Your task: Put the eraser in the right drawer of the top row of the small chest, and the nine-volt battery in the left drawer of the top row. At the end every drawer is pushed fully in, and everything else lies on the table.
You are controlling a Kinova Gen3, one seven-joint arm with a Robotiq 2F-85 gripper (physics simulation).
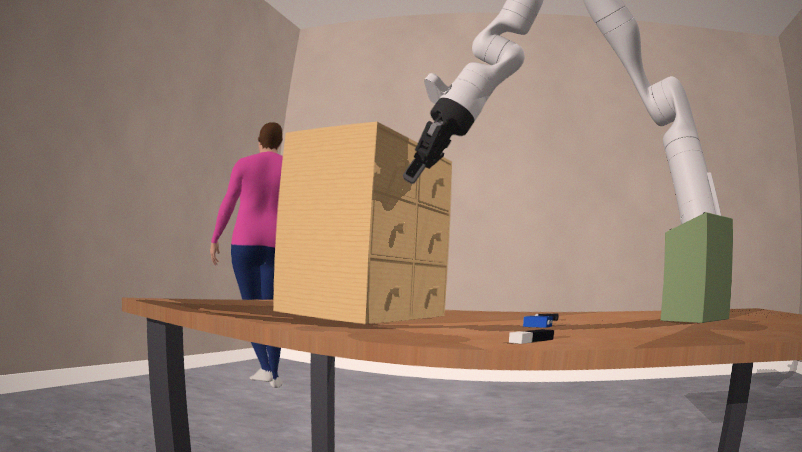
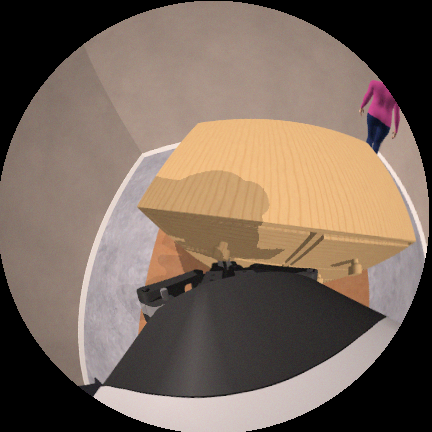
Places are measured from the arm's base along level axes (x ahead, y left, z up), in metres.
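Pixels of known places: gripper, between the fingertips: [image 1: 407, 180] [image 2: 223, 265]; arm's base, origin of its link: [image 1: 700, 223].
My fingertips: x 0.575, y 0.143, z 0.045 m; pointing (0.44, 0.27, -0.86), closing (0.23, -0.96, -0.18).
Note:
For each thing: its middle in the pictures, then the offset to it from my fingertips. "*": a spot on its surface instead.
- small wooden chest, middle of its body: [image 1: 368, 230] [image 2: 282, 221] 0.105 m ahead, 0.094 m right, 0.076 m down
- drawer's knob, a spot on its surface: [image 2: 223, 249] * 0.010 m ahead, 0.005 m right, 0.035 m up
- top row's right drawer, a spot on its surface: [image 1: 428, 186] * 0.004 m ahead, 0.127 m right, 0.011 m up
- visible knob, a spot on its surface: [image 2: 355, 266] * 0.010 m back, 0.158 m right, 0.034 m up
- white block with a black part, middle of its body: [image 1: 532, 336] 0.250 m back, 0.193 m left, 0.230 m down
- blue block, middle of its body: [image 1: 538, 321] 0.234 m back, 0.039 m right, 0.228 m down
- small black object, middle of its body: [image 1: 546, 317] 0.236 m back, 0.178 m right, 0.230 m down
The small wooden chest [image 1: 325, 224] [image 2: 300, 175] stands on the table; its drawers look pushed in. My gripper [image 1: 410, 177] [image 2: 223, 265] is shut at the front of the top row's left drawer. Its tips are close to that drawer's knob [image 2: 223, 249]; I cannot tell whether they touch it. The top row's right drawer [image 1: 428, 186] has a visible knob [image 2: 355, 266]. A white block with a black part [image 1: 520, 337], seemingly the eraser, lies near the table's front edge. A blue block [image 1: 537, 321], seemingly the nine-volt battery, lies just behind it with a light spot at its right end.
A small black object [image 1: 553, 316] shows behind the blue block. A green block-shaped stand [image 1: 696, 269] is on the table [image 1: 426, 350] at the right, with a second white arm section [image 1: 687, 174] above it. A person in pink [image 1: 255, 196] [image 2: 382, 102] is behind the chest.

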